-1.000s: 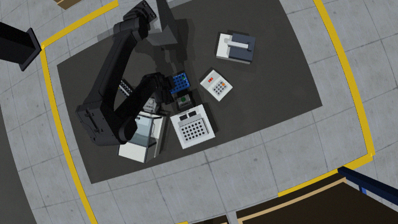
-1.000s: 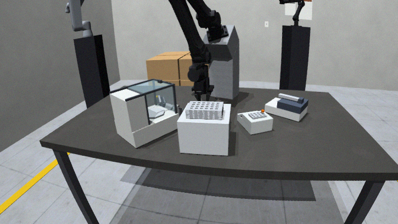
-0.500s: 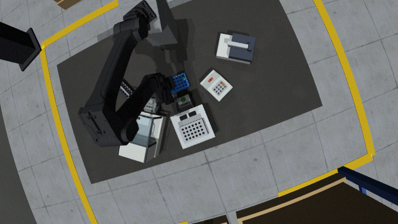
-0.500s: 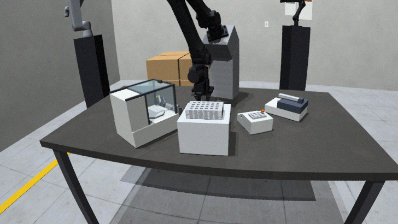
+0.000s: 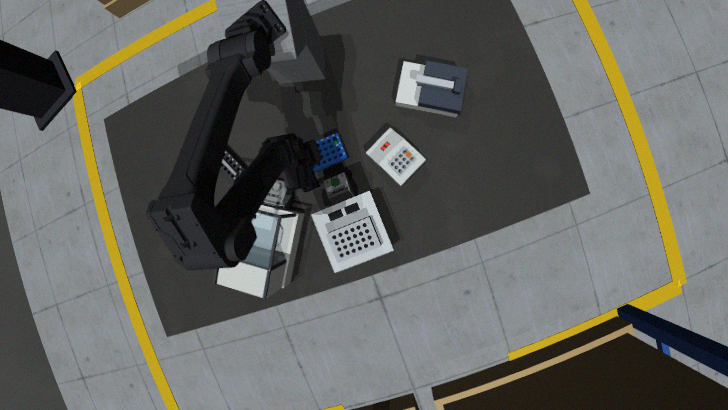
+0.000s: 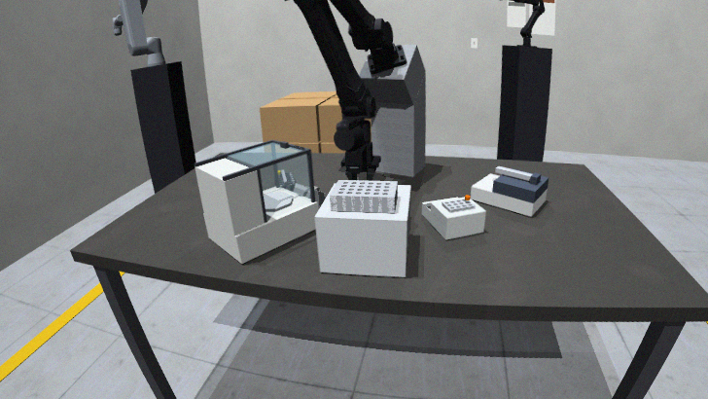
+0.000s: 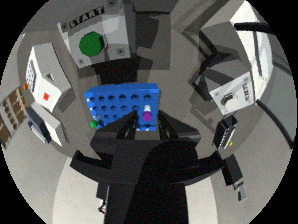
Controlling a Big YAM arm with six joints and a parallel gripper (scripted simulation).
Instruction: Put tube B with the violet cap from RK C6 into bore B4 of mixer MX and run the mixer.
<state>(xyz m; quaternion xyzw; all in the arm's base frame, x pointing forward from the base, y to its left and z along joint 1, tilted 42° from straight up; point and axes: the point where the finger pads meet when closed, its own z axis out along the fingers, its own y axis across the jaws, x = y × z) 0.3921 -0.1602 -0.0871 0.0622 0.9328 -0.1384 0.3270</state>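
Now: hand 50 mm to the right of the blue tube rack RK and 30 mm above it. The rest, counted from my hand: green start key 110 mm ahead, 30 mm to the left, 20 mm above; then dry block DB 220 mm to the left, 150 mm ahead, 20 mm below; then green-capped tube 100 mm to the left, 20 mm below, 10 mm ahead.
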